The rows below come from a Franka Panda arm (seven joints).
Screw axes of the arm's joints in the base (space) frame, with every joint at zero. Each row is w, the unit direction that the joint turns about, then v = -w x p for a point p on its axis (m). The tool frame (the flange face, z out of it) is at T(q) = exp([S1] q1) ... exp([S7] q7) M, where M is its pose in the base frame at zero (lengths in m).
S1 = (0, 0, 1, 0, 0, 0)
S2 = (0, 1, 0, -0.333, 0, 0)
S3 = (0, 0, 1, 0, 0, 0)
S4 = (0, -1, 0, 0.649, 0, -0.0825)
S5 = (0, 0, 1, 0, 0, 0)
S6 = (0, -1, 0, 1.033, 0, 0)
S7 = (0, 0, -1, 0, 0.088, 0)
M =
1 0 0 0.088
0 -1 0 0
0 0 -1 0.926
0 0 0 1
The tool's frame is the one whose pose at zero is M.
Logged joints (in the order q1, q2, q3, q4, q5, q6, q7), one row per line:
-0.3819, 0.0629, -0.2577, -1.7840, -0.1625, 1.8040, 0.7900
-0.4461, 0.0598, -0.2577, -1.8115, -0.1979, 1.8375, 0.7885
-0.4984, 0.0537, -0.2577, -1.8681, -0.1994, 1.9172, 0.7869
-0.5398, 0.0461, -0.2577, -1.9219, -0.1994, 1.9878, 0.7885
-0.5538, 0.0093, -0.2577, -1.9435, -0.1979, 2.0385, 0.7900
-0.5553, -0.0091, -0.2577, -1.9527, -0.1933, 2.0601, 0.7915
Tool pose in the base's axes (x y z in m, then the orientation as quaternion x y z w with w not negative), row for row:
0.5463, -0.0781, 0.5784, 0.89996, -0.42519, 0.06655, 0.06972
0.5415, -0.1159, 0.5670, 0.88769, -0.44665, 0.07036, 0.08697
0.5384, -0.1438, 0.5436, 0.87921, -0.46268, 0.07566, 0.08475
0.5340, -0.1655, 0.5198, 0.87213, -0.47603, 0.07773, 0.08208
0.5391, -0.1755, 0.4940, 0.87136, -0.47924, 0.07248, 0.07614
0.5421, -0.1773, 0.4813, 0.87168, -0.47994, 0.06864, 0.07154
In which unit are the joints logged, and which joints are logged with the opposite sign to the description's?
The joints are logged in radians. Opposite sign: q2, q3.
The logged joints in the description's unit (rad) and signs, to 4 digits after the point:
-0.3819, -0.0629, 0.2577, -1.7840, -0.1625, 1.8040, 0.7900
-0.4461, -0.0598, 0.2577, -1.8115, -0.1979, 1.8375, 0.7885
-0.4984, -0.0537, 0.2577, -1.8681, -0.1994, 1.9172, 0.7869
-0.5398, -0.0461, 0.2577, -1.9219, -0.1994, 1.9878, 0.7885
-0.5538, -0.0093, 0.2577, -1.9435, -0.1979, 2.0385, 0.7900
-0.5553, 0.0091, 0.2577, -1.9527, -0.1933, 2.0601, 0.7915

